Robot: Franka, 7 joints.
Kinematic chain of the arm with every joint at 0, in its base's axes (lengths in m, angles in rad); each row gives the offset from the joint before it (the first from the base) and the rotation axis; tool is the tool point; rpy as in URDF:
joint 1: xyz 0 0 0.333 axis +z
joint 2: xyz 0 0 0 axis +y
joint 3: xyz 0 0 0.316 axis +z
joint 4: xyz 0.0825 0 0 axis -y
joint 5: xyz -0.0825 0 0.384 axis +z
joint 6: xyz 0 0 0 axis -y
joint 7: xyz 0.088 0 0 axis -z
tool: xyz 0 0 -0.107 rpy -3.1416 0 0
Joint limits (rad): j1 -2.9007..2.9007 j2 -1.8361..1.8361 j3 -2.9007..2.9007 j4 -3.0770..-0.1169 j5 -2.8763..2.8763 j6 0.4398..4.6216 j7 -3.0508..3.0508
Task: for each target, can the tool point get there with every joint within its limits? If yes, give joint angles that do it. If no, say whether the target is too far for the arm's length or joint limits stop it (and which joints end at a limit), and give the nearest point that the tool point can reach.
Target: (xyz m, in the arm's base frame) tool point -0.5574 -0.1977 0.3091
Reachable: yes | joints -0.5458 -1.3818 -2.0182 -1.4566 -2.1745 4.0952 2.1159
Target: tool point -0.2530 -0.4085 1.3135
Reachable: no: too far | nearest point -0.1988 -0.3210 1.1034 | short by 0.234 m
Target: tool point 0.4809 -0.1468 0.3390
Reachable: yes | joints -1.6194 1.5302 1.5533 -1.9237 0.0767 1.3506 1.1432
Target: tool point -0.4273 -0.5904 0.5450
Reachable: yes | joints -1.5730 1.4269 -1.6165 -0.9314 2.0153 3.4554 2.5369
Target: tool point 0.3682 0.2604 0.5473
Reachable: yes | joints 0.1067 -0.4720 0.5854 -2.3595 -1.5057 1.9678 -2.1552
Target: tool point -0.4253 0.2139 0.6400
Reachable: yes | joints -2.2789 -0.1211 -0.9802 -1.9499 -1.8415 0.7596 0.3695
